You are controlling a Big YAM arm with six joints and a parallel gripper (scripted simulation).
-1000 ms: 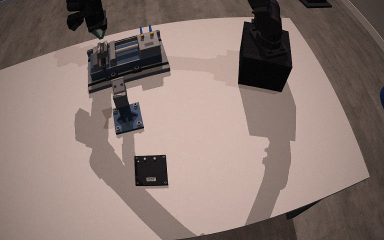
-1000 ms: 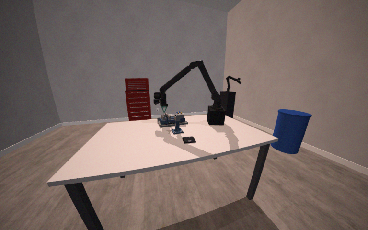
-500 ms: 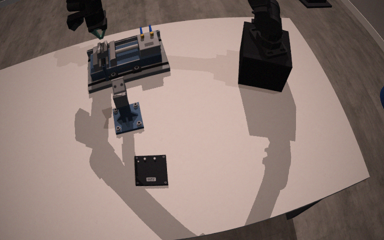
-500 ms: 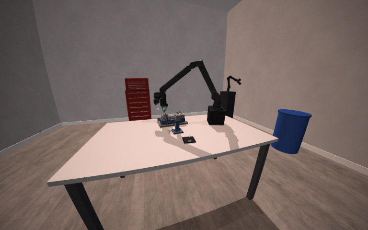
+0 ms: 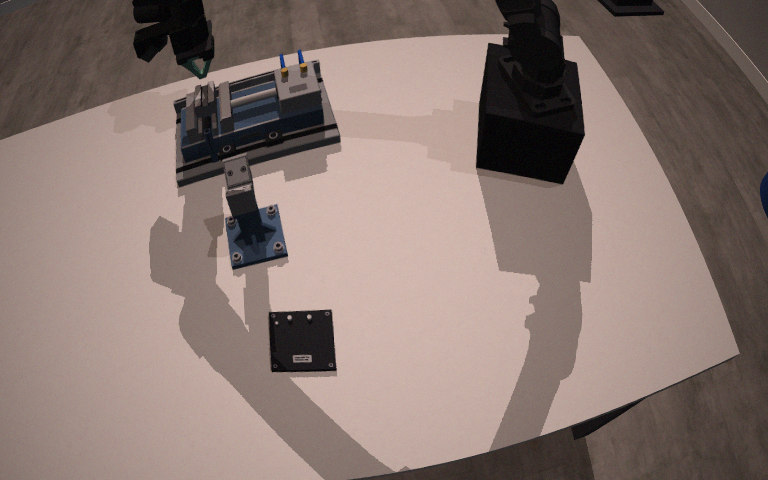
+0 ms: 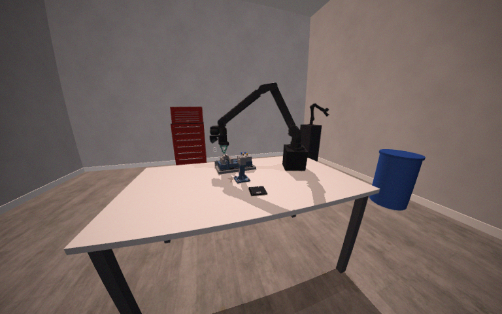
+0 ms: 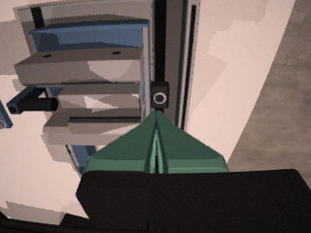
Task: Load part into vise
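The part is 4 cm to the left of my hand and 2 cm below it. Also, from my hand: fixed jaw 6 cm to the left, 5 cm below, 3 cm ahead; then moving jaw 6 cm to the left, 5 cm below, 3 cm behind; then dark short rod 11 cm to the left, 3 cm below.
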